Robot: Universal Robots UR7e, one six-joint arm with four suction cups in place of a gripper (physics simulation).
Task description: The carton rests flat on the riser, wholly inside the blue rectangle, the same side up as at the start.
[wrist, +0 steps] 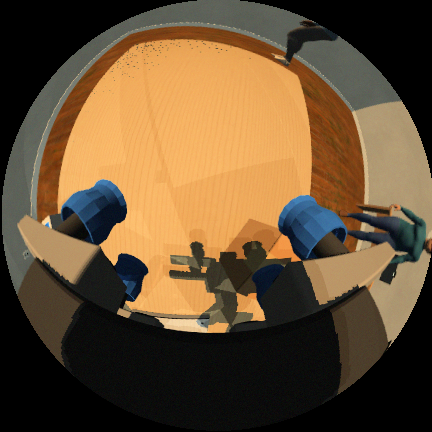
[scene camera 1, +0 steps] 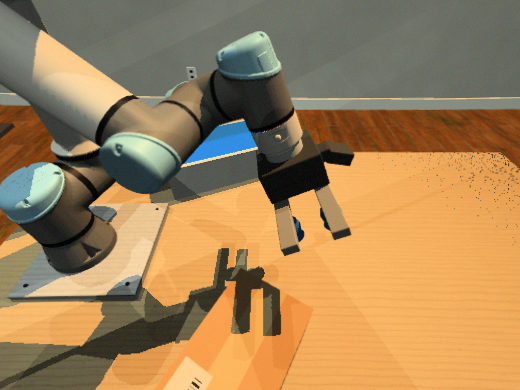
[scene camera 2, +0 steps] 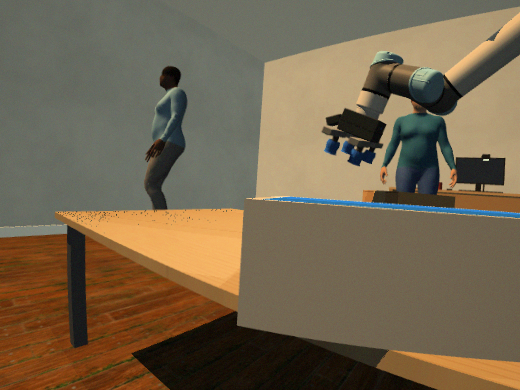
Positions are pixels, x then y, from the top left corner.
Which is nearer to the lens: the carton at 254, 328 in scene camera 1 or the riser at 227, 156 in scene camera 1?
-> The carton.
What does the carton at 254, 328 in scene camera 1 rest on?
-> The table.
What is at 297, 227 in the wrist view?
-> My suction head.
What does the riser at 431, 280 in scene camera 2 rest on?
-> The table.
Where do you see a carton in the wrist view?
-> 257, 244
